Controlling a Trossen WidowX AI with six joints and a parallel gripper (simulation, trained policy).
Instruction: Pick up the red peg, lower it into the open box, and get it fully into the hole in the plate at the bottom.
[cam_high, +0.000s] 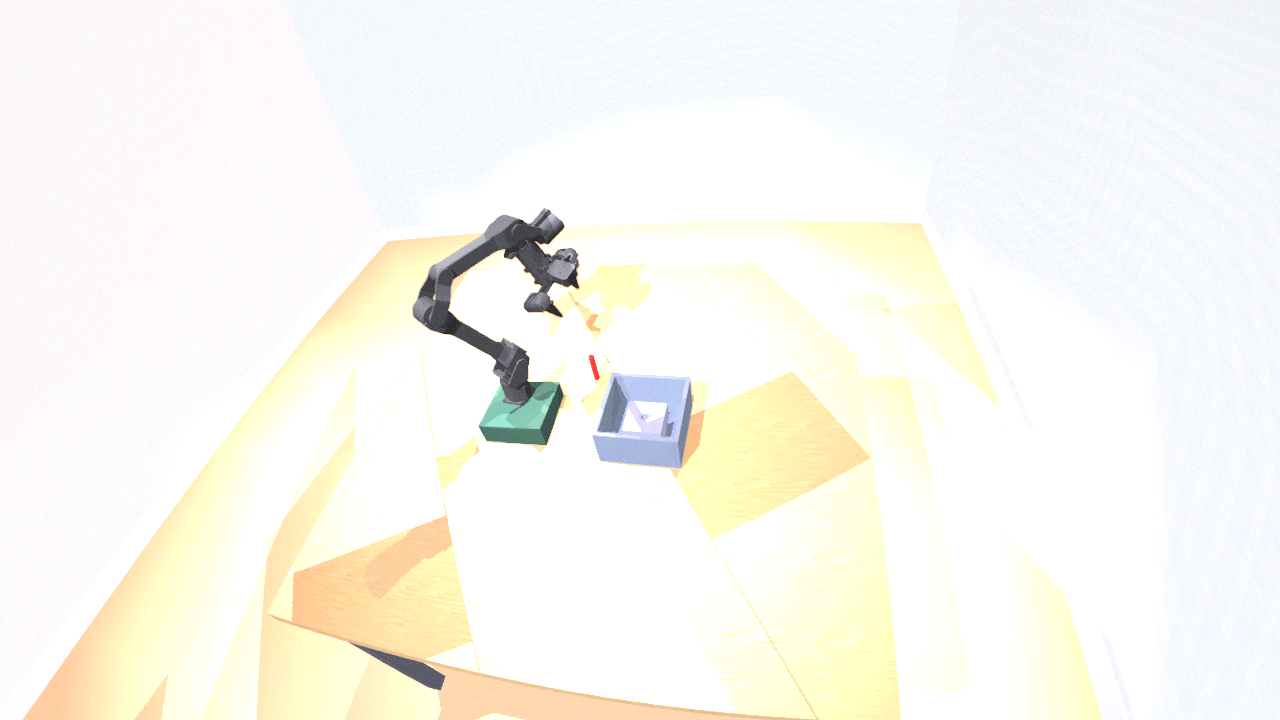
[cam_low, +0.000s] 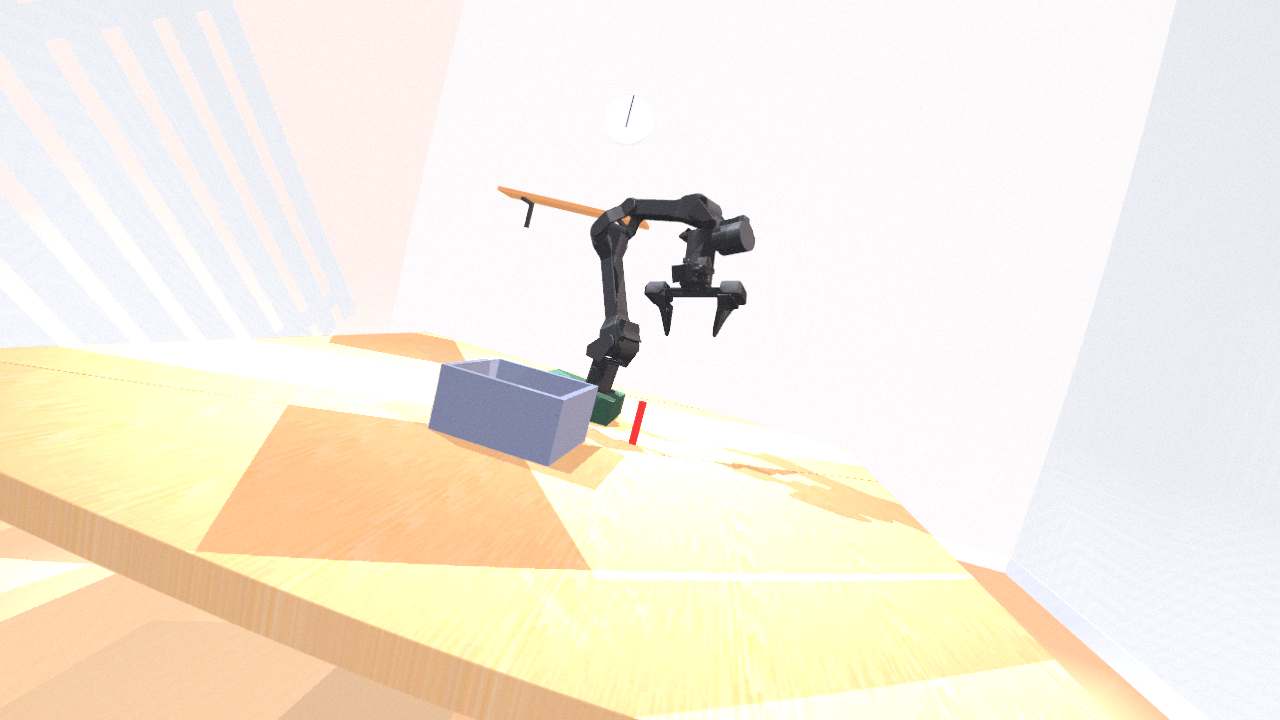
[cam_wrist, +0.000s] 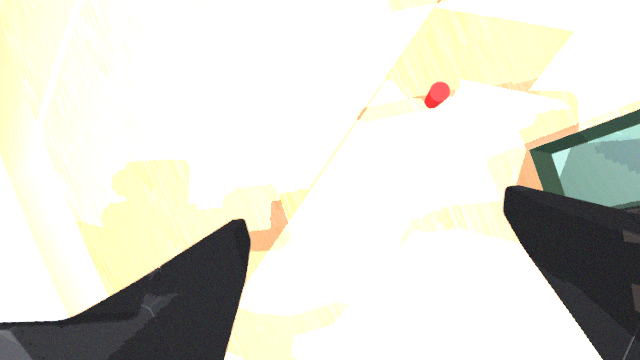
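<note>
My gripper tip is now 18 cm above the red peg, 5 cm short of it and 4 cm to the left of it. The rest, counted from my gripper tip: blue-grey box 24 cm ahead, 19 cm to the right, 19 cm below.
</note>
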